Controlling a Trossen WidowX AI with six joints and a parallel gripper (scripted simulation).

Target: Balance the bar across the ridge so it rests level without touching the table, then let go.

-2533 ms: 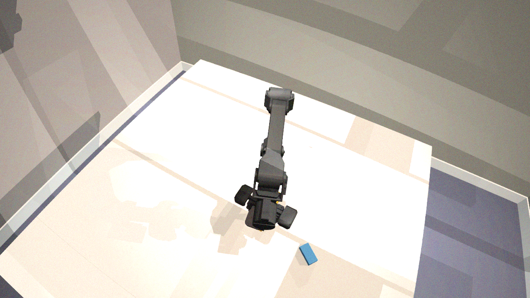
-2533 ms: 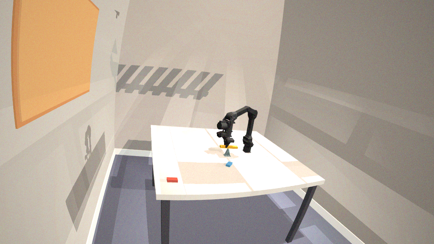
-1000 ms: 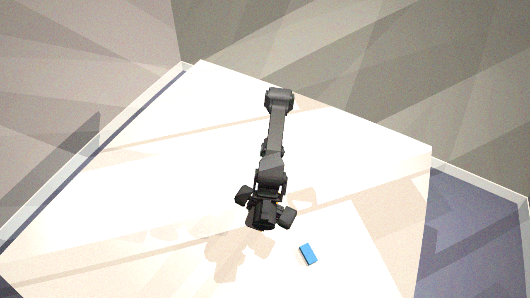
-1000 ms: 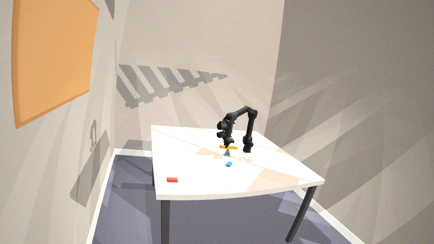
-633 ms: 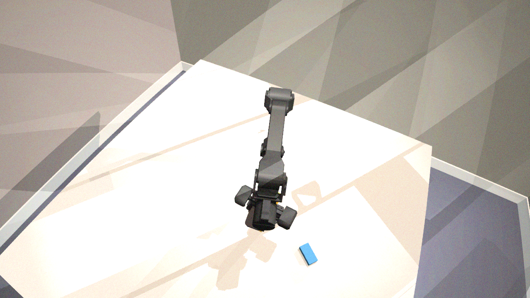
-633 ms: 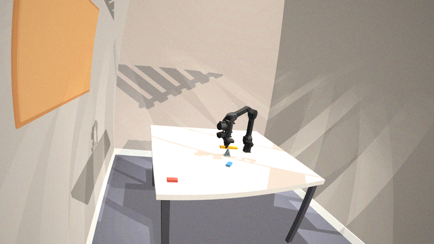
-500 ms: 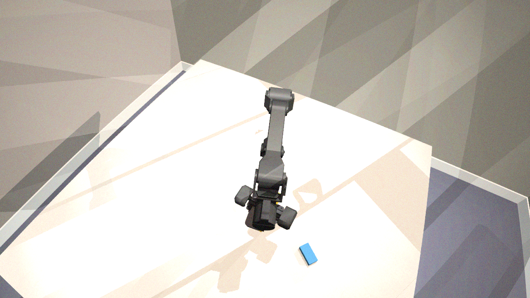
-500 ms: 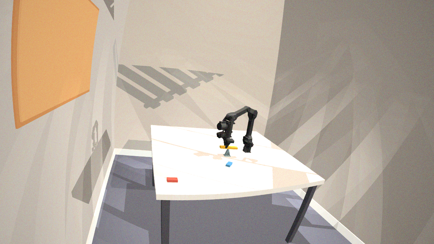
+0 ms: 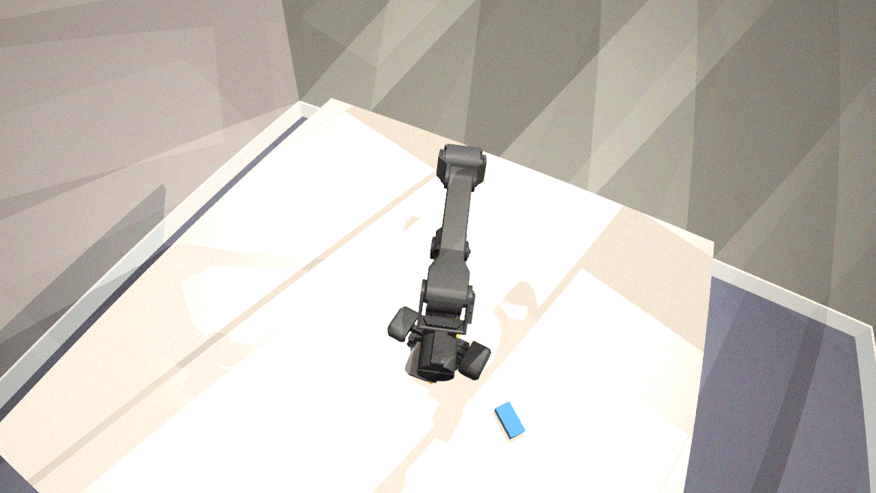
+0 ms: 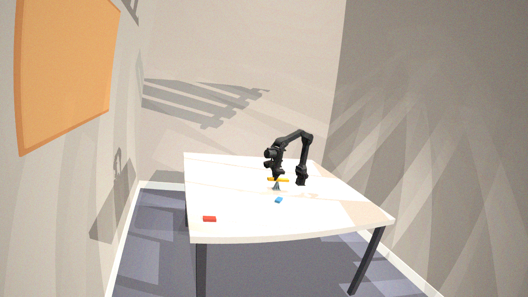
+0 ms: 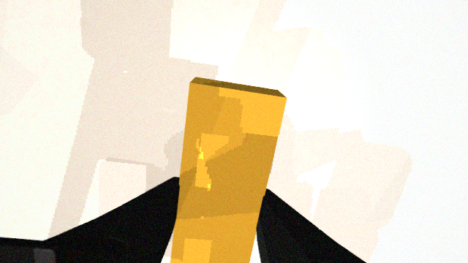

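My gripper tip is now 30 mm past the yellow bar. Also, from my gripper tip: blue block 180 mm to the left, 60 mm below, 20 mm ahead; red block 480 mm ahead, 410 mm to the left, 60 mm below.
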